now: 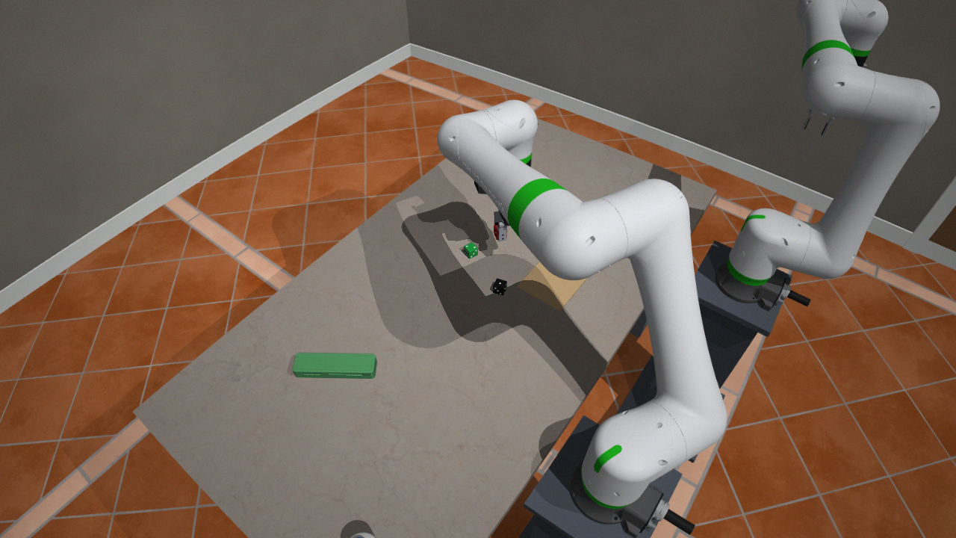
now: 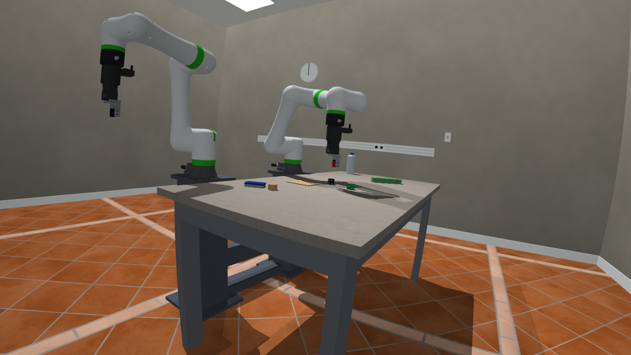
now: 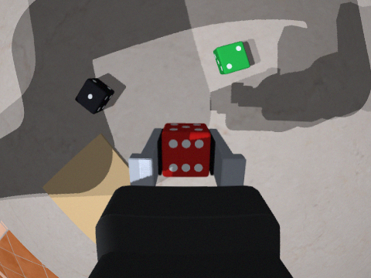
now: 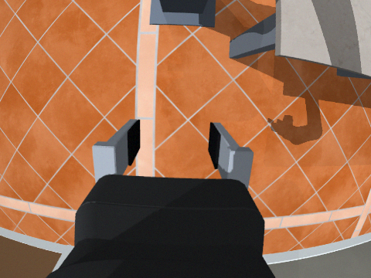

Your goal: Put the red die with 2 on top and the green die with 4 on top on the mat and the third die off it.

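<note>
My left gripper is now 160 mm past the tan mat, 30 mm to the left of it and 120 mm above it. The rest, counted from my left hand: red die (right at my left hand); then green die (80 mm ahead, 30 mm to the left, 110 mm below); then black die (70 mm behind, 80 mm to the left, 110 mm below).
</note>
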